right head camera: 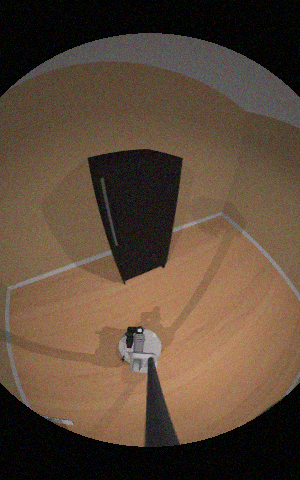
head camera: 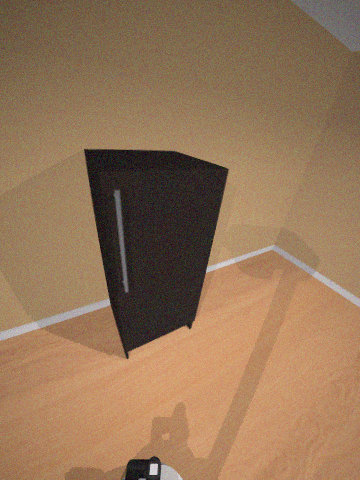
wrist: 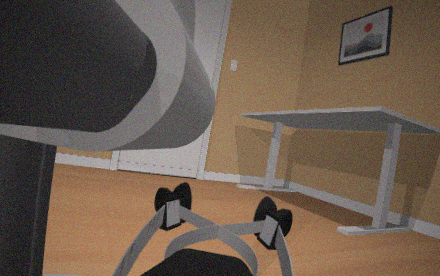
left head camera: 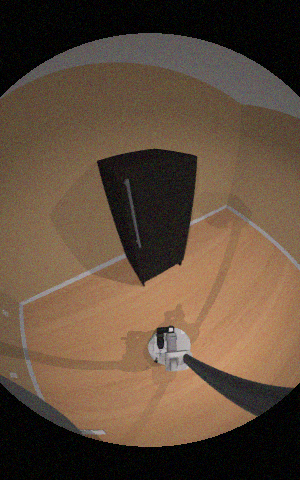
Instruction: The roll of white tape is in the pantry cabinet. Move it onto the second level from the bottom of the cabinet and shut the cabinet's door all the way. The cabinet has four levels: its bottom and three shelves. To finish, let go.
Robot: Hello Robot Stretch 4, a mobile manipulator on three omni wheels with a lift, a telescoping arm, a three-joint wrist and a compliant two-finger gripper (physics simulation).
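Frame: origin at the robot's base, x back, y right, z up, level; metres.
Seen in the pictures: gripper, fingertip midpoint: [right head camera: 127, 361] [wrist: 223, 205] [left head camera: 161, 362].
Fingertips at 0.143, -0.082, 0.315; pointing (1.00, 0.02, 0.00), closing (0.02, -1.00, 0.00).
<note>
Pixels of each thing's middle, then the offset from my fingertips to it, as dx, dy, dz. "*": a spot on its surface instead. Level surfaces: height alone.
- dark pantry cabinet at a spot on its surface: [head camera: 155, 240] * -0.986, +0.004, +0.724
- long grey upright handle at a spot on its surface: [head camera: 121, 240] [left head camera: 132, 212] [right head camera: 107, 210] * -0.859, -0.121, +0.794
- grey table at its surface level: dz +0.352
The dark pantry cabinet [head camera: 155, 240] [left head camera: 157, 210] [right head camera: 142, 210] stands by the wall, left of the room's corner in the head views. Its front faces partly toward the camera. A long grey upright handle [head camera: 121, 240] [left head camera: 133, 212] [right head camera: 109, 212] is near the left edge of the door, which looks shut. The cabinet's inside and levels are hidden, and the roll of white tape does not show. My gripper [wrist: 223, 205] is open and empty in the wrist view, its dark fingertips well apart above the wooden floor, away from the cabinet.
In the wrist view a grey table [wrist: 330, 116] stands at the right, below a framed picture [wrist: 365, 36]. A white room door [wrist: 165, 161] is partly hidden behind a grey robot part. The robot's round base [left head camera: 184, 340] [right head camera: 154, 345] shows low in the side head views.
</note>
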